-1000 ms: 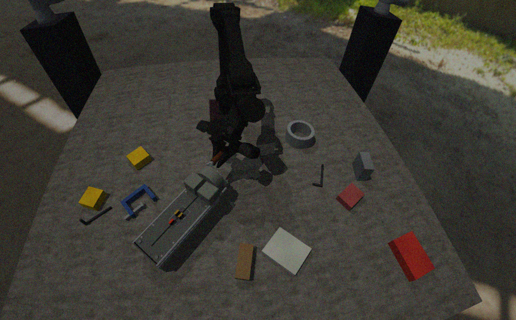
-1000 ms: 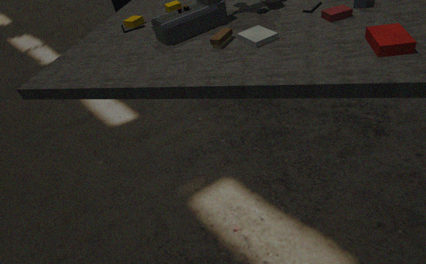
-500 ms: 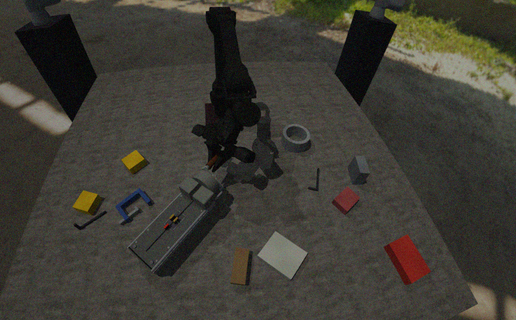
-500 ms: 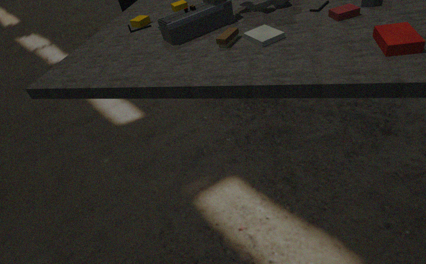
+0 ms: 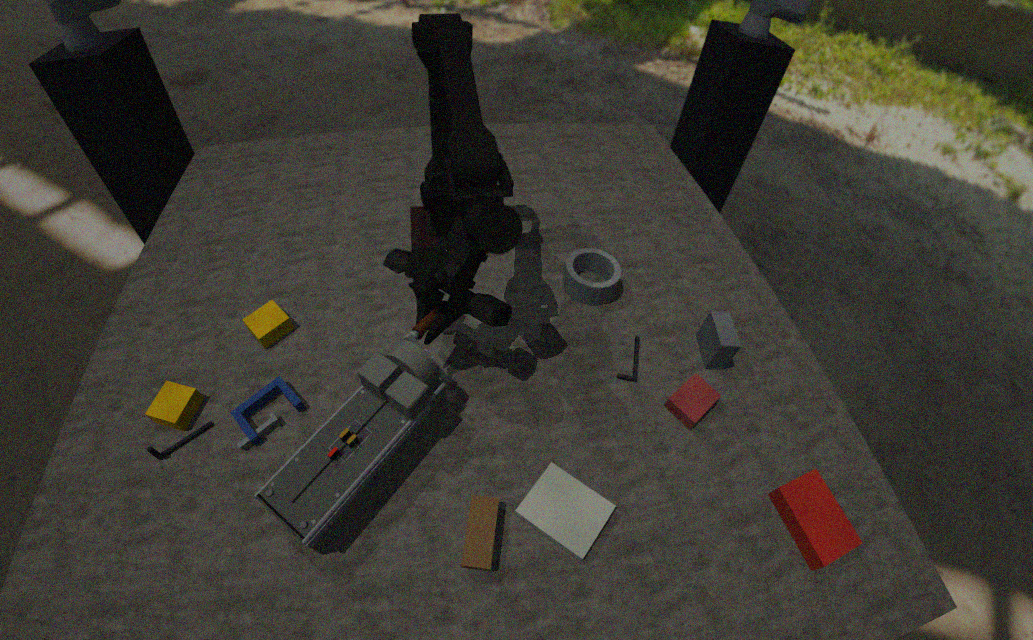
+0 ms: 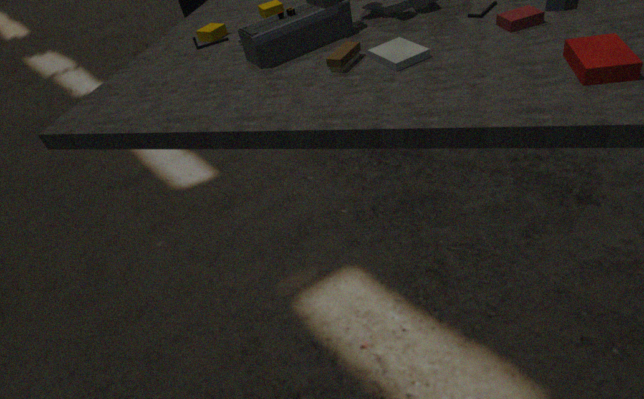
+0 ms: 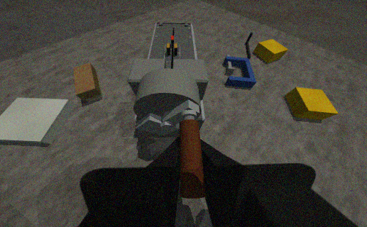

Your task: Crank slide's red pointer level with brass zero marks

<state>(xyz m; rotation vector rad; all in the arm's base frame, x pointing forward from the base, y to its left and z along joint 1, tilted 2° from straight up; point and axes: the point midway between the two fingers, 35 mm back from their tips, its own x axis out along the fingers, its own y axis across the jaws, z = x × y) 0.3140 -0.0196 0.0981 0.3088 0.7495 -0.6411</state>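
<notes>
My gripper tip is 10 mm past the brown crank handle, 10 mm to the right of it and 30 mm below it. The rest, counted from my gripper tip: white plate: 230 mm ahead, 180 mm to the left, 70 mm below; red pointer: 160 mm ahead, 110 mm to the right; brown block: 250 mm ahead, 60 mm to the left, 70 mm below.
</notes>
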